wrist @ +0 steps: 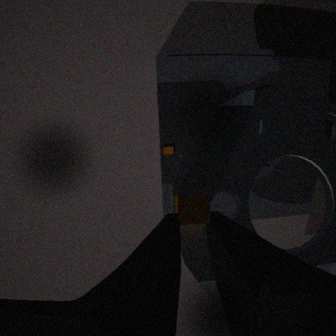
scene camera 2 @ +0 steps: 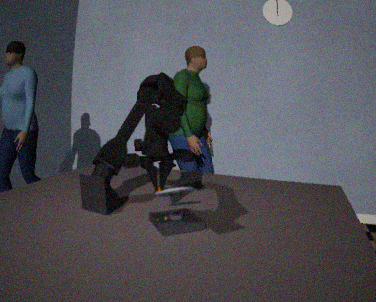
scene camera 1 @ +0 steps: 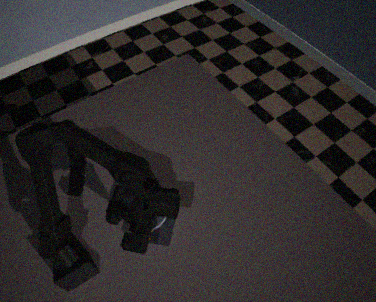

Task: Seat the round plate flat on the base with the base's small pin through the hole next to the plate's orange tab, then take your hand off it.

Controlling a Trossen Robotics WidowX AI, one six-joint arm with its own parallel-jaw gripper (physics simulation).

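Places are measured from the arm's base along level axes (x right, y ahead, z up), in centimetres.
Pixels of known places: gripper, fingertip midpoint: (scene camera 2: 158, 189) (scene camera 1: 147, 226); arm's base, origin of the base link: (scene camera 2: 98, 183) (scene camera 1: 69, 264).
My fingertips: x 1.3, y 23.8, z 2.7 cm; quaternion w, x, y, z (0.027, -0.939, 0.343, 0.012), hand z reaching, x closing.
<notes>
Ahead of a thing's pixels: the offset from my fingertips to its top centre. "spot": to the spot under its first point. Level surfaces: height alone.
The round plate {dx -3.7, dy +2.7, dz +1.7 cm} (scene camera 1: 159, 223) (scene camera 2: 175, 190) (wrist: 235, 172), dark with a pale rim, hangs above the base, apart from it and slightly tilted in the second scene view. Its orange tab {dx -0.4, dy -0.4, dz +0.8 cm} (scene camera 2: 159, 189) (wrist: 194, 209) is between the fingertips of my gripper (wrist: 192, 222), which is shut on it. In the wrist view a small hole (wrist: 225, 205) beside the tab and a large opening show in the plate. The dark square base {dx -4.1, dy +3.2, dz -7.5 cm} (scene camera 1: 166, 236) (scene camera 2: 181, 227) (wrist: 200, 70) lies on the table, with an orange mark {spot: dx +0.4, dy +0.1, dz -8.9 cm} (scene camera 2: 158, 220) (wrist: 168, 150) and a yellow spot {spot: dx -1.5, dy +1.6, dz -8.6 cm} (scene camera 2: 166, 218). The small pin cannot be made out.
The grey-brown table {dz -11.3 cm} (scene camera 1: 240, 225) (scene camera 2: 280, 240) carries the arm's own base (scene camera 1: 75, 270) (scene camera 2: 94, 194) at the left. The arm's shadow falls right of the base in the second scene view. Two people (scene camera 2: 192, 105) (scene camera 2: 19, 100) stand beyond the table. The light is dim.
</notes>
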